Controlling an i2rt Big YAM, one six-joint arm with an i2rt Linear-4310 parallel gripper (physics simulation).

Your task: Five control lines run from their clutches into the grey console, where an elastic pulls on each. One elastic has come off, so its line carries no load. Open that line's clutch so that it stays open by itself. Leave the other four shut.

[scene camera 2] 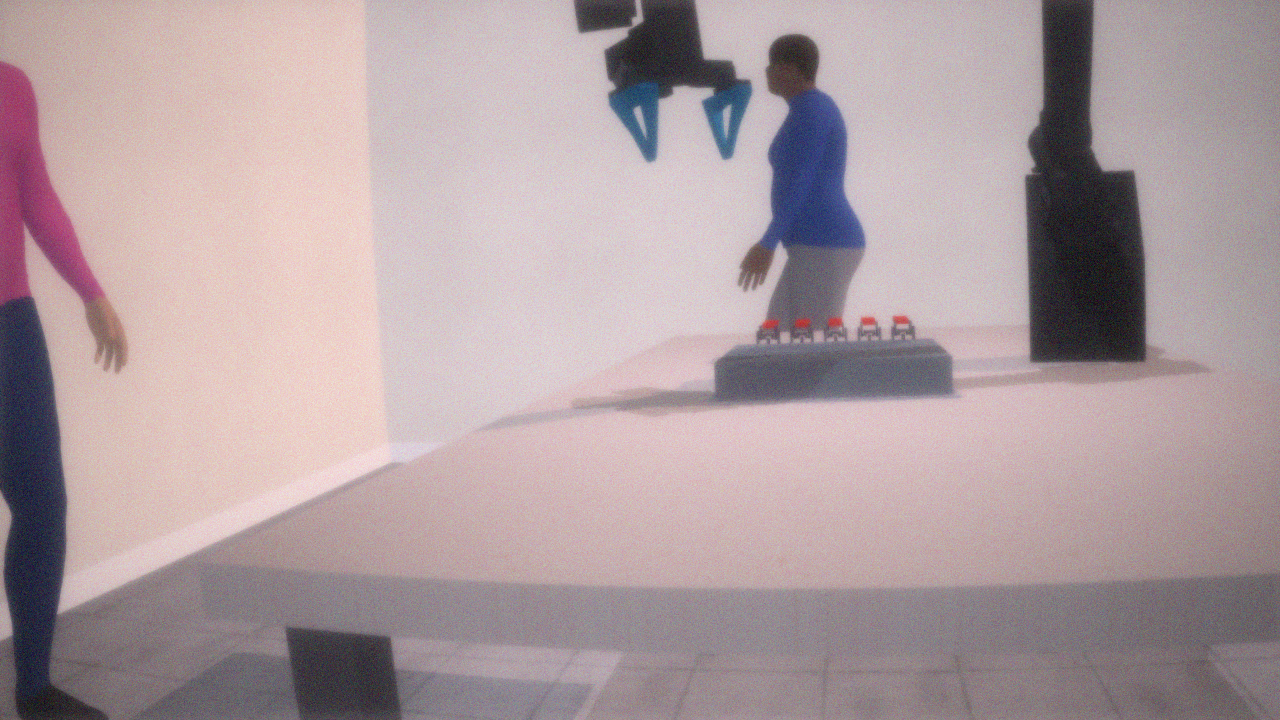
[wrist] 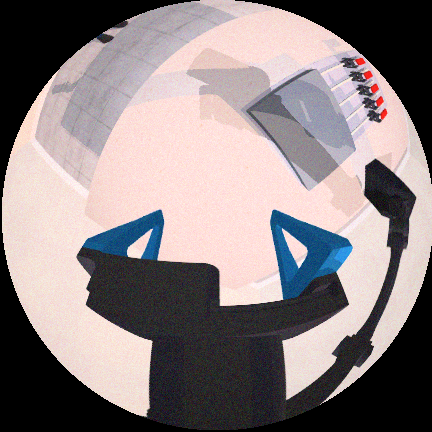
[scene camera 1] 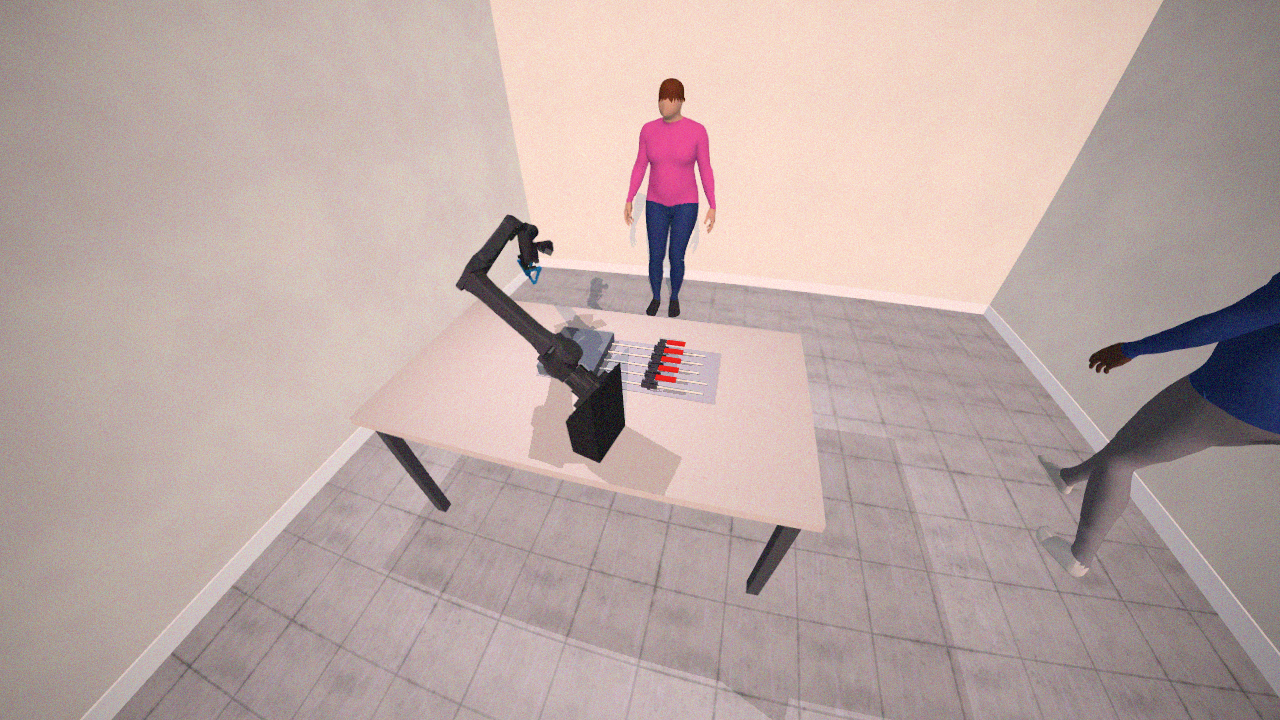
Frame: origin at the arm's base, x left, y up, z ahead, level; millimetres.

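Seen in the pictures: gripper, fingertip midpoint: (scene camera 2: 690,160) (wrist: 216,215) (scene camera 1: 531,280); arm's base, origin of the base link: (scene camera 2: 1079,215) (wrist: 398,205) (scene camera 1: 593,391).
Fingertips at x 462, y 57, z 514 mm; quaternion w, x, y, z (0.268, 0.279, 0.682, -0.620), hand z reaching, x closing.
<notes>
Pixels of each thing's middle, then the offset from my fingertips to it. "spot": a spot on its surface instead. Level surfaces: height alone.
- grey console, body centre: (scene camera 2: 834,367) (wrist: 313,128) (scene camera 1: 577,352) dx -231, dy -246, dz -134 mm
- pale base plate, surface spot: (scene camera 1: 702,364) spot: dx -748, dy -261, dz -80 mm
- table, its level: dy -271 mm
The grey console (scene camera 1: 592,343) (scene camera 2: 832,374) (wrist: 310,120) is a low box on the table. Pale control lines (scene camera 1: 629,345) (wrist: 340,84) run from it to a row of black clutches with red handles (scene camera 1: 671,360) (scene camera 2: 835,324) (wrist: 368,89) on a pale base plate (scene camera 1: 709,365). The red handles all lie at about the same low angle. Which line carries no load cannot be told; the elastics do not show. My gripper (scene camera 1: 534,279) (scene camera 2: 689,159) (wrist: 216,215) has blue fingers, is open and empty, and hangs high above the table, off to the console's side away from the clutches.
The table (scene camera 1: 733,465) (scene camera 2: 626,501) (wrist: 175,165) carries the arm's black base block (scene camera 1: 597,420) (scene camera 2: 1085,268) (wrist: 385,187) beside the console. A person in pink (scene camera 1: 673,161) (scene camera 2: 44,197) stands beyond the table. A person in blue (scene camera 1: 1239,367) (scene camera 2: 814,174) stands off another side.
</notes>
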